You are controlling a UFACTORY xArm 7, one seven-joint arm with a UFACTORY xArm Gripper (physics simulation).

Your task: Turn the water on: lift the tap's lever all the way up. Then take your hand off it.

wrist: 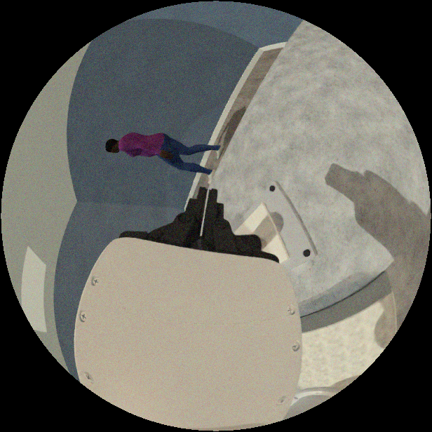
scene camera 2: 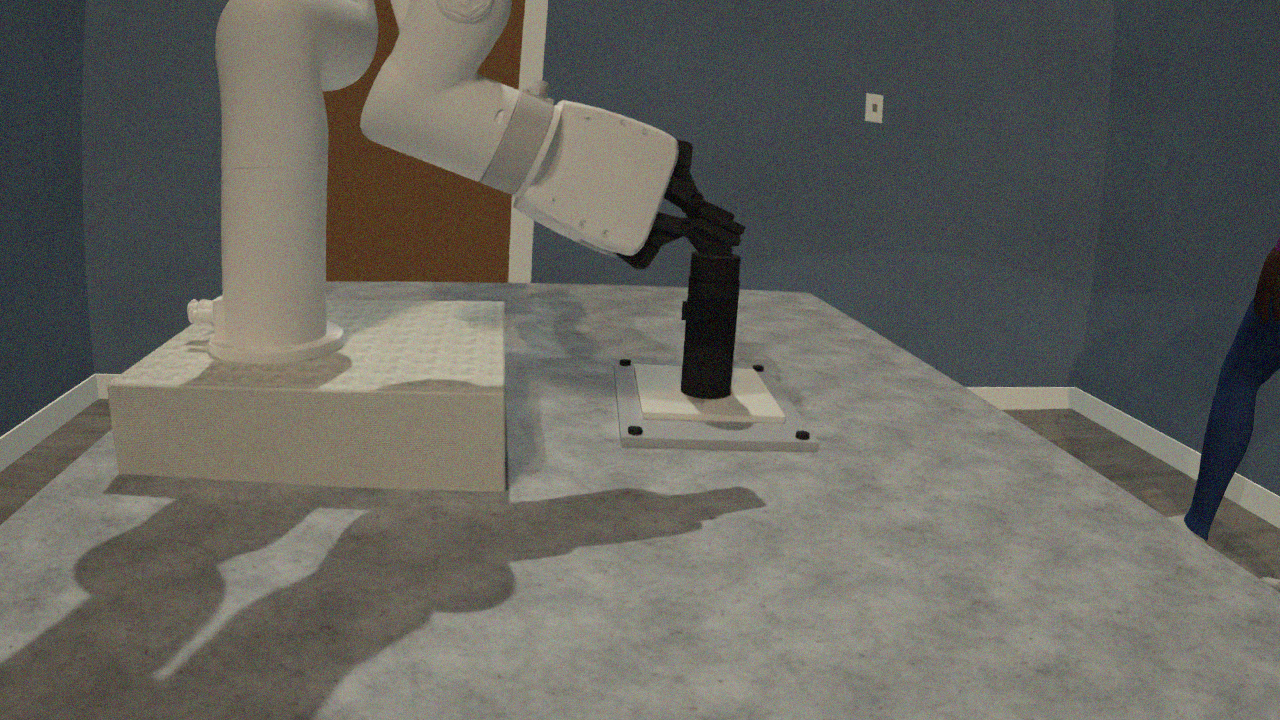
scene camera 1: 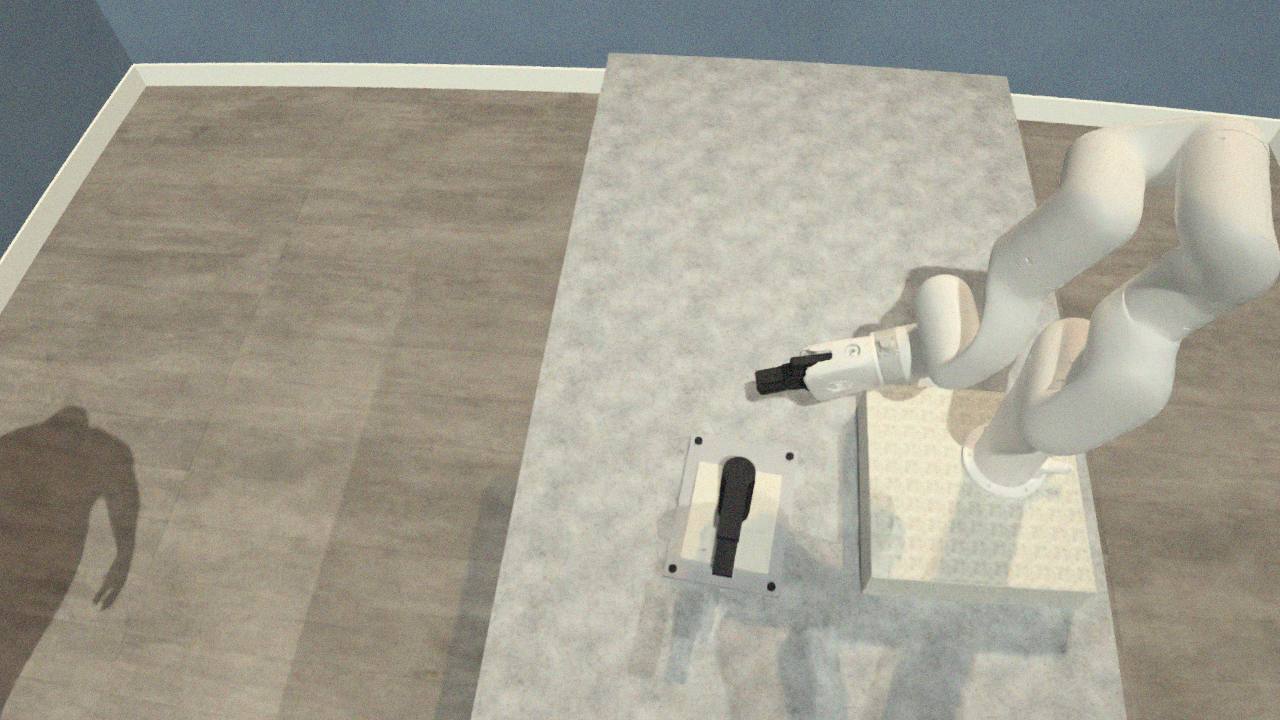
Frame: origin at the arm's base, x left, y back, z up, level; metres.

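Where they show: gripper, fingertip midpoint: (scene camera 2: 735, 237) (scene camera 1: 757, 383); arm's base, origin of the base link: (scene camera 2: 275, 345) (scene camera 1: 1002, 461).
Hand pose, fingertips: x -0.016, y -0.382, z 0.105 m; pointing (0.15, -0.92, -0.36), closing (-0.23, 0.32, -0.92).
Note:
Things, the pixels of their top centre, and the offset from my fingertips. "*": a spot on its surface instead. Level surfaces: height alone.
- black tap, surface spot: (scene camera 2: 711, 331) * dy -0.006, dx +0.102, dz -0.100 m
- cream plate, surface spot: (scene camera 2: 662, 404) * dy +0.038, dx +0.081, dz -0.165 m
- grey base plate, middle of its top: (scene camera 2: 705, 393) (scene camera 1: 733, 510) dy -0.009, dx +0.125, dz -0.167 m
- grey table, its level: dz -0.179 m
The black tap (scene camera 1: 736, 494) (scene camera 2: 711, 331) stands upright on a cream plate (scene camera 1: 760, 537) (scene camera 2: 662, 404) fixed to a grey base plate (scene camera 1: 765, 458) (scene camera 2: 716, 437) (wrist: 295, 225). In scene camera 1 its rounded top and long spout run toward the bottom of the view. How far the lever is lifted cannot be told. My gripper (scene camera 1: 767, 381) (scene camera 2: 740, 231) (wrist: 206, 200) is shut and empty. In scene camera 1 it is apart from the tap, beside its rounded end. In scene camera 2 its fingers cover the tap's top. The tap does not show in the wrist view.
The arm's base stands on a white block (scene camera 1: 904, 546) (scene camera 2: 313, 438) (wrist: 340, 350), beside the tap's base plate on the grey table (scene camera 1: 680, 223) (scene camera 2: 850, 555) (wrist: 350, 100). A person (scene camera 2: 1235, 411) (wrist: 142, 144) stands beyond the table edge. Shadows of the arm fall across the table.

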